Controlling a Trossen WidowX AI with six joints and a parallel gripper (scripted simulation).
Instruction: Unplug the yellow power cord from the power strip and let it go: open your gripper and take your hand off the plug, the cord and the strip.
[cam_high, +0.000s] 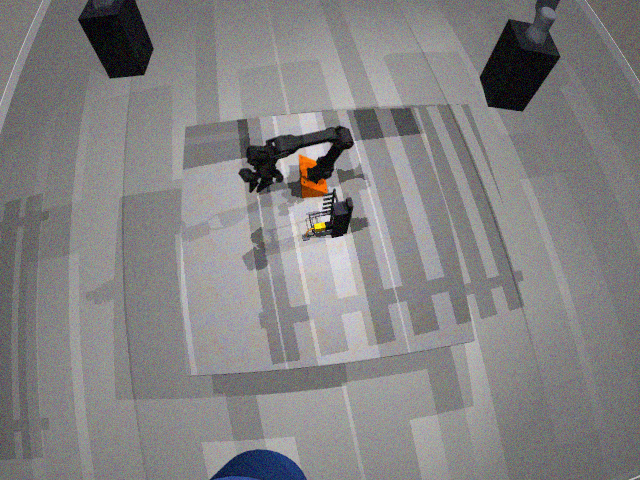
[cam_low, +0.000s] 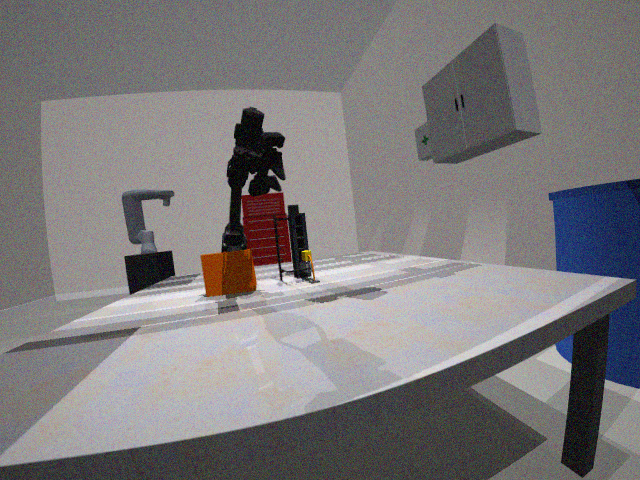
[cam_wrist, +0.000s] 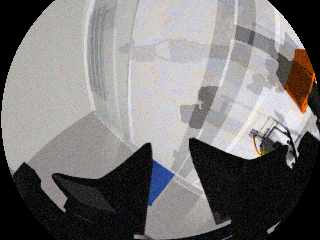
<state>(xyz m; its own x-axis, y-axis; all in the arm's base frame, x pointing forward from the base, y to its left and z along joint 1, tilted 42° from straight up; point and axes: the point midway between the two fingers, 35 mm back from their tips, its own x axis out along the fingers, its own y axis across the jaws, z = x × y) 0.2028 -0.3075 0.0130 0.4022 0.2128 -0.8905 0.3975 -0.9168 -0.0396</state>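
My gripper tip is now 29 cm to the right of the yellow plug, 20 cm above it and 5 cm short of it.
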